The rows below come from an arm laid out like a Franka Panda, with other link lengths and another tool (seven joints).
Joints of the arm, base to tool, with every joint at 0 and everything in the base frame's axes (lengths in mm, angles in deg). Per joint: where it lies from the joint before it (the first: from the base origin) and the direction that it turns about. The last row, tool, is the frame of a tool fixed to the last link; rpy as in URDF.
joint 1: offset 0 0 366.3 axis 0 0 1
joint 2: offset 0 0 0 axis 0 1 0
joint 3: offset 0 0 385.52 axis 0 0 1
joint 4: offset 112.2 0 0 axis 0 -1 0
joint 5: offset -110.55 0 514.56 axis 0 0 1
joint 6: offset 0 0 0 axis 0 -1 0
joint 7: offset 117.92 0 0 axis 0 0 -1
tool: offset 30 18 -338.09 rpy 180 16.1 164.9
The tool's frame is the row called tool.
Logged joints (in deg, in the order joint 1, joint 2, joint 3, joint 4, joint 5, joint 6, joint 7), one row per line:
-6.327 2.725 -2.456 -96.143 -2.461 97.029 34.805
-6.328 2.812 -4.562 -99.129 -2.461 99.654 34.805
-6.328 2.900 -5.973 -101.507 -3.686 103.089 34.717
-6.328 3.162 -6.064 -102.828 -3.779 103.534 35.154
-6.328 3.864 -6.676 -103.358 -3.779 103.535 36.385
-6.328 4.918 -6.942 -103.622 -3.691 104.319 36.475
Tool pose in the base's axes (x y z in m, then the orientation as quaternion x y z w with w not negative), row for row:
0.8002 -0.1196 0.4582 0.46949 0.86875 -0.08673 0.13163
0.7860 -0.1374 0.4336 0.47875 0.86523 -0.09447 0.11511
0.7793 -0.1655 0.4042 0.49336 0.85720 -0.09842 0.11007
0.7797 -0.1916 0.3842 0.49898 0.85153 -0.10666 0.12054
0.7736 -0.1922 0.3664 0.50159 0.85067 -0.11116 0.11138
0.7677 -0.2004 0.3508 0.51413 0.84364 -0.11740 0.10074
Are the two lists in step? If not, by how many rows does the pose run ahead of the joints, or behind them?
The pose runs 1 row behind the joints: the pose in row i belongs to the joints in row i - 1.
